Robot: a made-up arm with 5 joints.
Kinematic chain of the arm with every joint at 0, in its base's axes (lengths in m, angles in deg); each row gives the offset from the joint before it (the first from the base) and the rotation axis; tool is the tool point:
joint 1: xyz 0 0 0.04 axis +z
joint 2: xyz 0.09 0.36 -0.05 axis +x
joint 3: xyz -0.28 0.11 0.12 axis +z
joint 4: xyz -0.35 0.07 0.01 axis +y
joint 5: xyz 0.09 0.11 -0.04 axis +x
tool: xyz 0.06 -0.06 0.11
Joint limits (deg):
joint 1: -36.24..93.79
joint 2: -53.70..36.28
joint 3: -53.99..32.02
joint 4: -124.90..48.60
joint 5: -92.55..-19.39
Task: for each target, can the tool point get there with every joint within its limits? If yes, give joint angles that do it. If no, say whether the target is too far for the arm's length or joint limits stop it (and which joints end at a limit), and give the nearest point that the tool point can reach.
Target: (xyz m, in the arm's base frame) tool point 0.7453 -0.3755 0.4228
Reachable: no: joint limits stop it (at a limit: joint 1, joint 2, joint 3, joint 5) | nearest point -0.1734 -0.6224 0.2499 | short by 0.967 m
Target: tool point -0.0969 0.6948 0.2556
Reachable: yes | joints -17.88 16.19 -19.77 12.92 -25.15
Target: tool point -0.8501 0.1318 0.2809
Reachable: yes | joints 33.86 0.44 19.09 -78.59 -64.65
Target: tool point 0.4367 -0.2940 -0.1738
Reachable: no: joint limits stop it (at a limit: joint 1, joint 2, joint 3, joint 5) | nearest point -0.1629 -0.6884 0.1880 | short by 0.804 m
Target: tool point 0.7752 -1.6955 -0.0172
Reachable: no: too far | nearest point -0.1746 -0.7161 0.1427 | short by 1.374 m
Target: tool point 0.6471 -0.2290 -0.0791
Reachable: no: joint limits stop it (at a limit: joint 1, joint 2, joint 3, joint 5) | nearest point 0.3504 0.6040 -0.3211 | short by 0.917 m
